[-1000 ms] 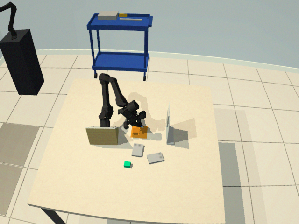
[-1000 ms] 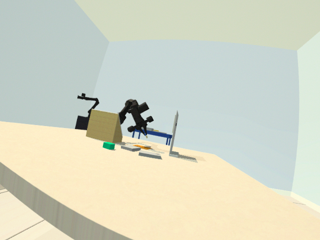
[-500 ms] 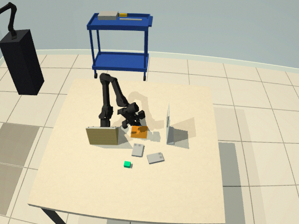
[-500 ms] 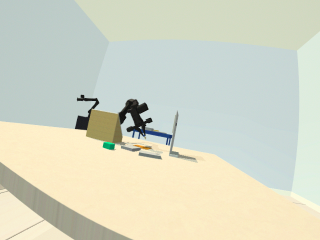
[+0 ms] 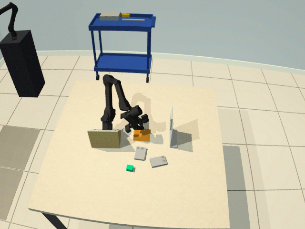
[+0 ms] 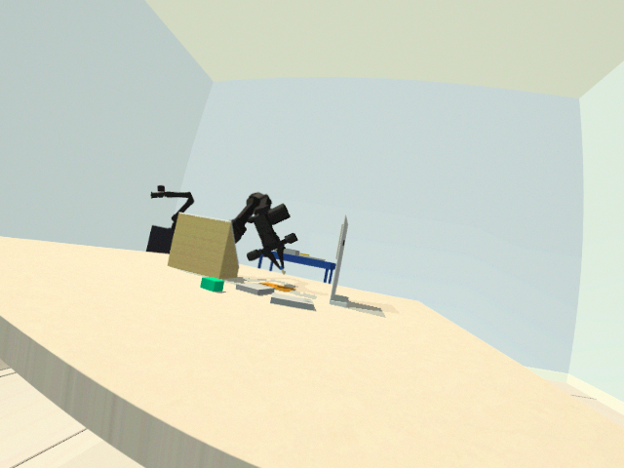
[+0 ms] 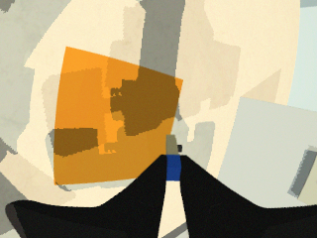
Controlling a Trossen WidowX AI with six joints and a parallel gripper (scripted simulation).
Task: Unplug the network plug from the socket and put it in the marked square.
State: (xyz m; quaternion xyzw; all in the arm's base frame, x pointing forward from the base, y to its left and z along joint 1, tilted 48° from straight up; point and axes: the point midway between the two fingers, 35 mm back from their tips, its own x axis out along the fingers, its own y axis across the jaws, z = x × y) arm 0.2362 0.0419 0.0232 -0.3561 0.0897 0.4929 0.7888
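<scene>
Right now the orange marked square is 70 mm below my gripper tip and 10 mm behind it. Also, from my gripper tip: green cube 300 mm to the right, 70 mm behind, 50 mm below; then upright grey panel 200 mm ahead, 60 mm above, 20 mm to the right; then blue network plug right at my gripper tip.
</scene>
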